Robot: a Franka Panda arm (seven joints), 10 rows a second.
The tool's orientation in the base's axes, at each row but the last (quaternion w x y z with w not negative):
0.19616, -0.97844, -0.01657, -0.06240
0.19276, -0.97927, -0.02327, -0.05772
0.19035, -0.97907, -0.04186, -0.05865
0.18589, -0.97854, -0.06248, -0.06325
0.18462, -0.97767, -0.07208, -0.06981
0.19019, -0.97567, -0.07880, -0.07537
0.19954, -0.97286, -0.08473, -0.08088
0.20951, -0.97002, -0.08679, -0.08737
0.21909, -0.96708, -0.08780, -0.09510
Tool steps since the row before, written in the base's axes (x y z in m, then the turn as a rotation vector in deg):
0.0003, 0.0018, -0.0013, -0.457, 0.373, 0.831
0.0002, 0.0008, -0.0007, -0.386, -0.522, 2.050
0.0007, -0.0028, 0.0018, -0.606, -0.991, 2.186
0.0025, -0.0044, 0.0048, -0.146, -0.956, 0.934
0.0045, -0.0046, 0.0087, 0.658, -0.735, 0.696
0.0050, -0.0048, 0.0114, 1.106, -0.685, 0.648
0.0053, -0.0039, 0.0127, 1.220, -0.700, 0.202
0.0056, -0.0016, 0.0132, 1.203, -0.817, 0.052
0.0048, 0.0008, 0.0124, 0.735, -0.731, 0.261
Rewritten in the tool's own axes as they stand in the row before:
0.0001, -0.0011, 0.0019, -0.343, -0.687, -0.669
0.0001, -0.0005, 0.0010, -0.145, -0.312, -2.123
0.0008, 0.0020, -0.0026, -0.373, 0.048, -2.447
0.0027, 0.0027, -0.0058, -0.101, 0.529, -1.232
0.0053, 0.0019, -0.0092, 0.674, 0.543, -0.842
0.0063, 0.0012, -0.0117, 1.109, 0.596, -0.727
0.0071, -0.0002, -0.0124, 1.132, 0.799, -0.314
0.0079, -0.0026, -0.0118, 1.070, 0.959, -0.231
0.0075, -0.0047, -0.0099, 0.675, 0.699, -0.446

